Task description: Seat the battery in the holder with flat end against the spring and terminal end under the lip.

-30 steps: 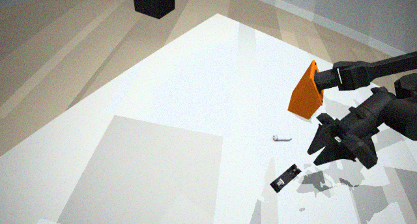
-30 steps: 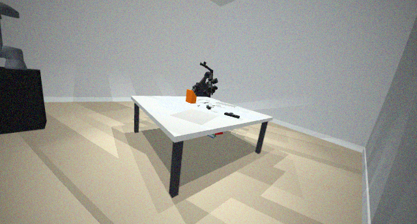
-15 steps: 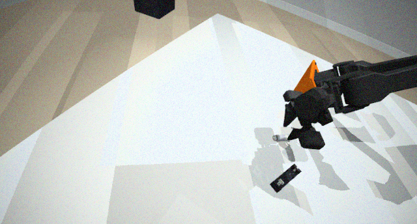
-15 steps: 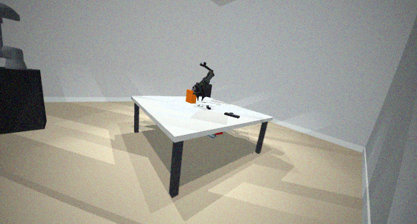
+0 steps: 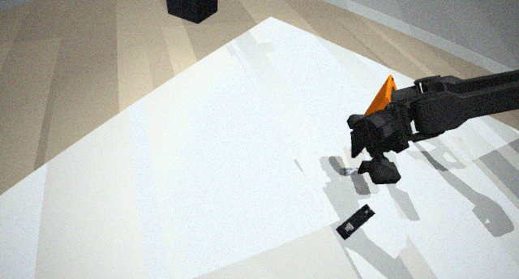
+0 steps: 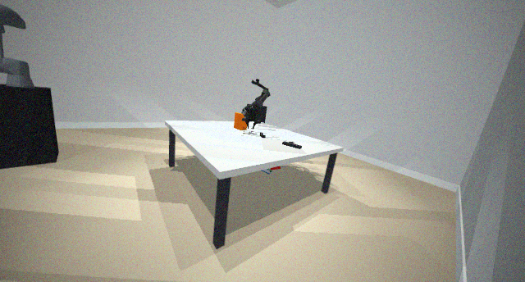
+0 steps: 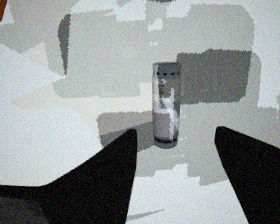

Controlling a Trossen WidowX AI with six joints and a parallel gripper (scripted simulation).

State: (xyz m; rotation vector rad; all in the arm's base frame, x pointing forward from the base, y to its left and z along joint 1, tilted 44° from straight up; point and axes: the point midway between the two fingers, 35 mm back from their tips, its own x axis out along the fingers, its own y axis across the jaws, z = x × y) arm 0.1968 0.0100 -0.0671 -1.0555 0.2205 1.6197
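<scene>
Right now my gripper tip is 3 cm above the battery. Also, from my gripper tip: black remote control (46 cm ahead, 5 cm to the left, 3 cm below).
</scene>
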